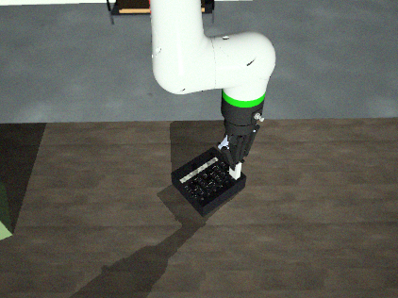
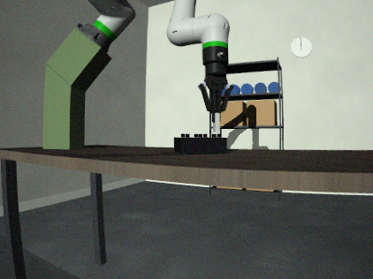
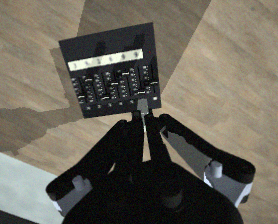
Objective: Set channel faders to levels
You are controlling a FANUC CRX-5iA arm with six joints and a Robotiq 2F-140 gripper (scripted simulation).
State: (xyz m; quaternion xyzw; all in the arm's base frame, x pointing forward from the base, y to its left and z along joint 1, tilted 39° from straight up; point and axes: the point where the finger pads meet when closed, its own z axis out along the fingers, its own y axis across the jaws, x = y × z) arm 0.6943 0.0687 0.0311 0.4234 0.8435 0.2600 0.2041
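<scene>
Now: hand 20 mm past the fader cap, 20 mm to the right of it and 40 mm above it.
</scene>
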